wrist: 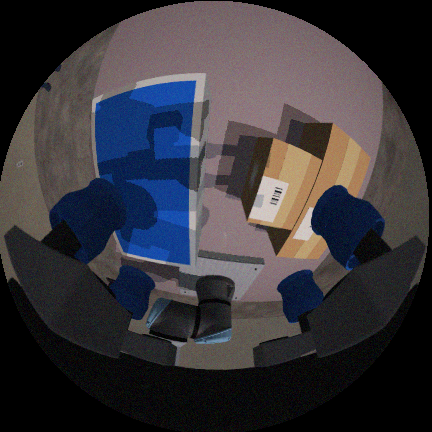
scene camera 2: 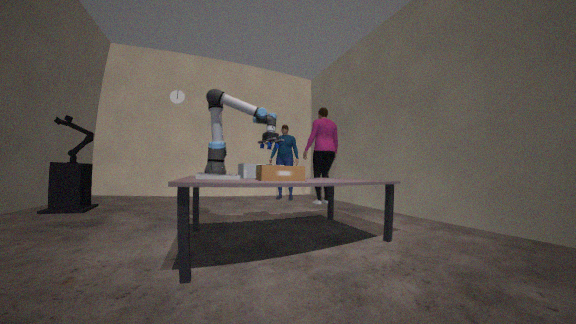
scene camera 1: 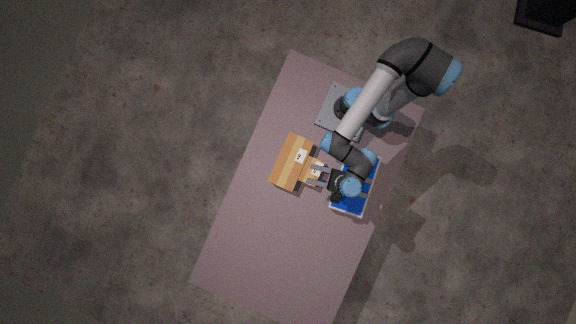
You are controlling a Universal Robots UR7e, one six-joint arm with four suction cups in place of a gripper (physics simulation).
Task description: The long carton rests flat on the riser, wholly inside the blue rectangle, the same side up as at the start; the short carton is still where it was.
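Where they show: hand, its tool point: (wrist: 218,258) (scene camera 2: 269,147); arm's base, origin of its link: (wrist: 214,285) (scene camera 2: 215,173) (scene camera 1: 345,108).
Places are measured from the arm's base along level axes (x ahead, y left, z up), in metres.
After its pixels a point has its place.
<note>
The long carton (scene camera 1: 286,167) {x 0.432, y -0.258, z 0.067 m} (scene camera 2: 280,173) {x 0.353, y -0.314, z 0.016 m} (wrist: 340,170) {x 0.475, y -0.236, z 0.068 m} lies flat on the table, label and tape stripe up. The short carton (scene camera 1: 313,163) {x 0.372, y -0.116, z 0.068 m} (wrist: 296,167) {x 0.460, y -0.126, z 0.068 m} lies close beside it, on the riser side. The riser (scene camera 1: 345,212) {x 0.593, y 0.123, z 0.088 m} (scene camera 2: 246,171) {x 0.252, y 0.046, z 0.022 m} (wrist: 201,85) {x 0.567, y 0.025, z 0.087 m} is a pale block with a blue rectangle (scene camera 1: 351,206) {x 0.552, y 0.147, z 0.087 m} (wrist: 172,100) {x 0.548, y 0.063, z 0.087 m} on top; no carton is on it. My gripper (scene camera 1: 327,177) {x 0.427, y -0.001, z 0.220 m} (scene camera 2: 269,145) (wrist: 216,257) {x 0.427, y -0.001, z 0.220 m} is open, its suction cups empty, in the air above the riser and the short carton. The arm hides part of the riser in scene camera 1.
The arm's base plate (scene camera 1: 327,112) {x 0.051, y -0.102, z -0.002 m} (wrist: 240,272) {x 0.091, y -0.086, z -0.002 m} is on the table (scene camera 1: 260,240) {x 0.906, y -0.301, z -0.033 m} (scene camera 2: 345,182) {x 0.683, y -0.573, z -0.033 m} near the cartons and riser. Two people, one in pink (scene camera 2: 325,135) and one in teal (scene camera 2: 285,146), stand beyond the table. A black pedestal (scene camera 2: 70,185) with a small arm stands left.
</note>
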